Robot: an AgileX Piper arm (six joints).
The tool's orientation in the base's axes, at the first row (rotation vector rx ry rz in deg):
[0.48, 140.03, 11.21]
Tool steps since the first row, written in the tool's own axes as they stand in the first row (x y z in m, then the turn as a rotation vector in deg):
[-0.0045, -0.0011, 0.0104, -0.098, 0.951, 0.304]
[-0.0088, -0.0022, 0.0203, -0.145, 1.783, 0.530]
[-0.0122, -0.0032, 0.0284, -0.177, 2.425, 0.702]
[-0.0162, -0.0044, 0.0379, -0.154, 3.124, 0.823]
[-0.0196, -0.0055, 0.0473, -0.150, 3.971, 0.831]
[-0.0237, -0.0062, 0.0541, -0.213, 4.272, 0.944]
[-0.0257, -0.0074, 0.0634, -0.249, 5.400, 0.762]
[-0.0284, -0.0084, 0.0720, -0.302, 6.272, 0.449]
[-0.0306, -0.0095, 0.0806, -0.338, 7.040, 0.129]
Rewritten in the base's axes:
[0.0101, 0.0001, -0.0052, 0.226, 0.977, -0.033]
[0.0198, 0.0001, -0.0102, 0.369, 1.828, -0.056]
[0.0276, 0.0001, -0.0143, 0.474, 2.485, -0.074]
[0.0368, 0.0000, -0.0192, 0.501, 3.194, -0.081]
[0.0454, 0.0000, -0.0243, 0.466, 4.033, 0.032]
[0.0529, 0.0000, -0.0270, 0.572, 4.343, 0.029]
[0.0604, 0.0000, -0.0330, 0.434, 5.431, 0.351]
[0.0680, 0.0001, -0.0379, 0.237, 6.246, 0.748]
[0.0752, 0.0001, -0.0432, 0.028, 6.959, 1.123]

